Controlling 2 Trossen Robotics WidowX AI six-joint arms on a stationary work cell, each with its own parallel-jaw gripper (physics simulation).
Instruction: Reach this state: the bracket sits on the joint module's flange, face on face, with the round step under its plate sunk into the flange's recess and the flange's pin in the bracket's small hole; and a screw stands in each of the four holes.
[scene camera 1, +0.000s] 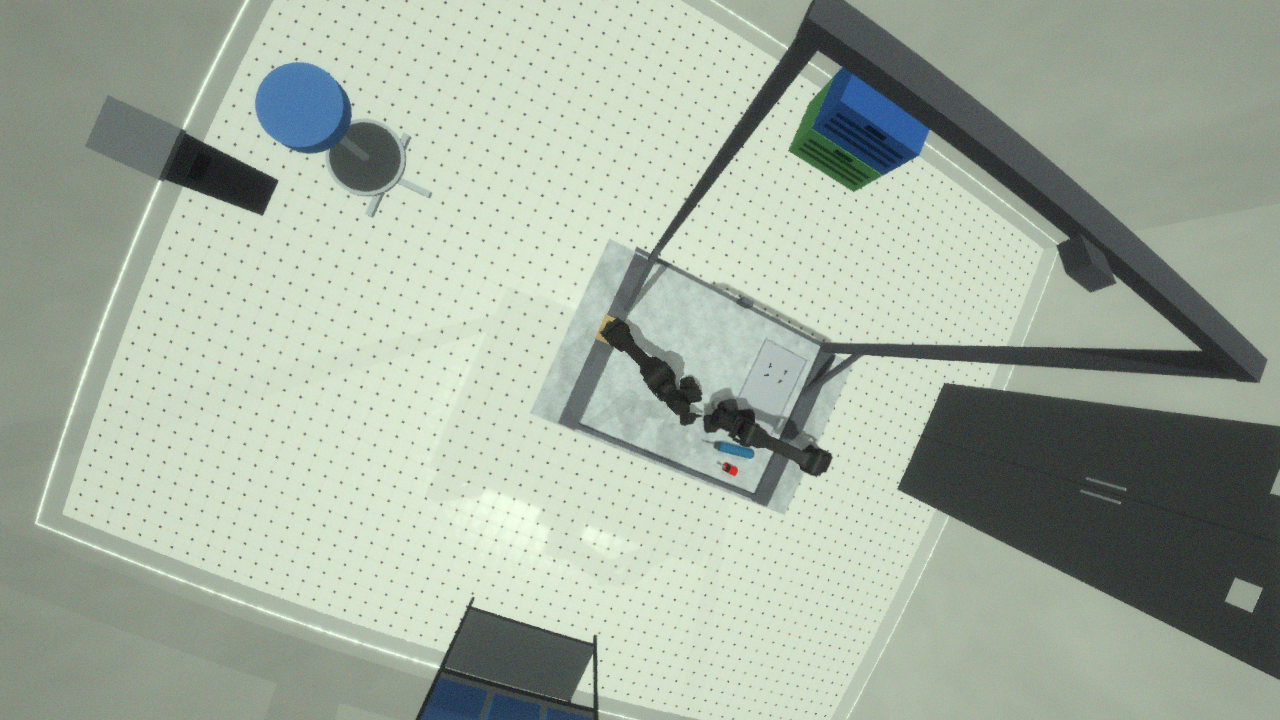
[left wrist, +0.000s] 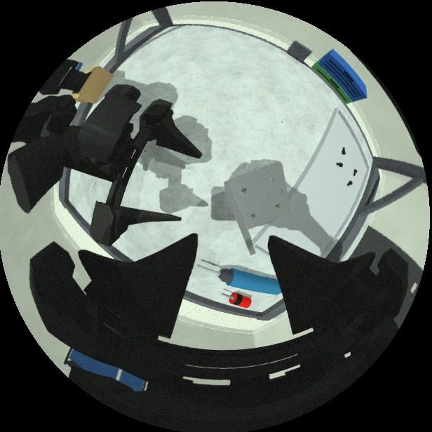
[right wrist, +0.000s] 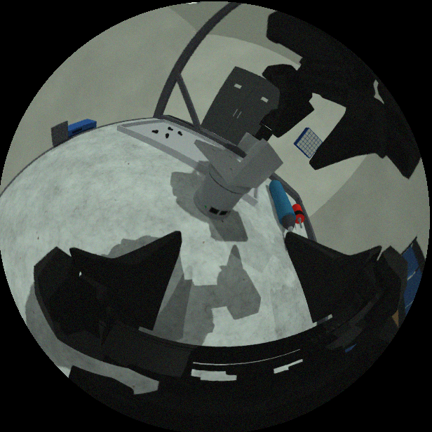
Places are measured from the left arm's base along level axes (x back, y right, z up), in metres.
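Pixels of known places: right gripper, fingertip midpoint: (scene camera 1: 701, 405); right arm's base, link origin: (scene camera 1: 612, 331).
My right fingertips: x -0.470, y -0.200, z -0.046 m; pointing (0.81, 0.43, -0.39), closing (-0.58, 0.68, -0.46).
Observation:
For each thing: its top centre in the pictures, then the offset to it from my right fingertips. "spot": a spot on its surface instead.
- pale tray, top centre: (scene camera 1: 767, 392) dx +0.178, dy +0.252, dz -0.035 m
- blue screwdriver, surface spot: (scene camera 1: 733, 449) spot: dx +0.243, dy -0.023, dz -0.011 m
- smaller red tool, top centre: (scene camera 1: 727, 469) dx +0.294, dy -0.096, dz -0.017 m
The grey bracket (left wrist: 262, 192) (right wrist: 257, 164) lies over the round grey joint module (right wrist: 212, 196); its plate shows open holes and its wall points to one side. Whether the plate is flush on the flange, and the step and pin, I cannot tell. Several black screws (left wrist: 343, 151) (right wrist: 167, 135) stand apart on the pale tray (left wrist: 320, 185) (right wrist: 187, 148) (scene camera 1: 760, 389). My left gripper (left wrist: 233, 239) (right wrist: 290, 147) is open and empty, above and beside the bracket. My right gripper (left wrist: 190, 184) (right wrist: 235, 237) is open and empty, a little to the module's side.
A blue screwdriver (scene camera 1: 733, 449) (left wrist: 255, 281) (right wrist: 281, 197) and a smaller red tool (scene camera 1: 730, 468) (left wrist: 241, 300) (right wrist: 298, 212) lie near the table's edge. Dark frame rails (scene camera 1: 590, 385) border the table. The two arms face each other closely over the table.

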